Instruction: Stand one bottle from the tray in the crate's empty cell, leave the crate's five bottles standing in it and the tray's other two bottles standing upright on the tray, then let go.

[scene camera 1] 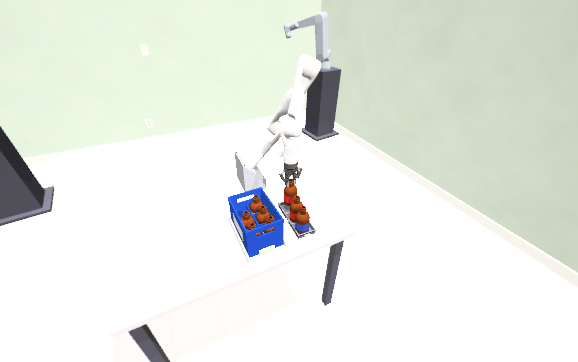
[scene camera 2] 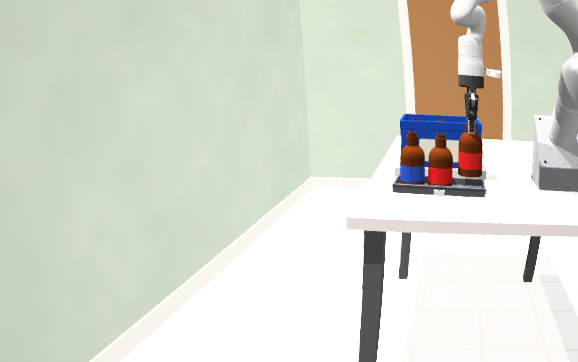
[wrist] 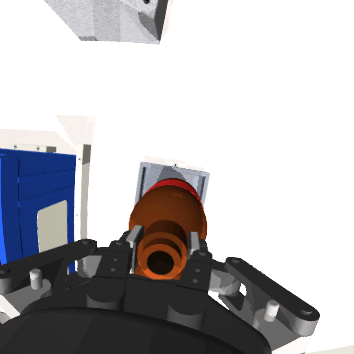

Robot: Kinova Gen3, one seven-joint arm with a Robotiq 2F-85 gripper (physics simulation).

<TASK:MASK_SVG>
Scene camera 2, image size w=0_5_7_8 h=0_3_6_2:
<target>my gripper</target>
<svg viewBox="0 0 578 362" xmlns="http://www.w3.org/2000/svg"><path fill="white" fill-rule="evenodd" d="M458 74L459 86L467 88L467 94L464 93L468 119L468 133L475 134L475 120L477 119L479 100L476 89L484 88L484 77Z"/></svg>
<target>blue-labelled bottle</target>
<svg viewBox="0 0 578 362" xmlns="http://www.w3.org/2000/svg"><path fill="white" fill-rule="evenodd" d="M408 132L407 145L400 153L400 184L425 185L425 154L418 145L417 132Z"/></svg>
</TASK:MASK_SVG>
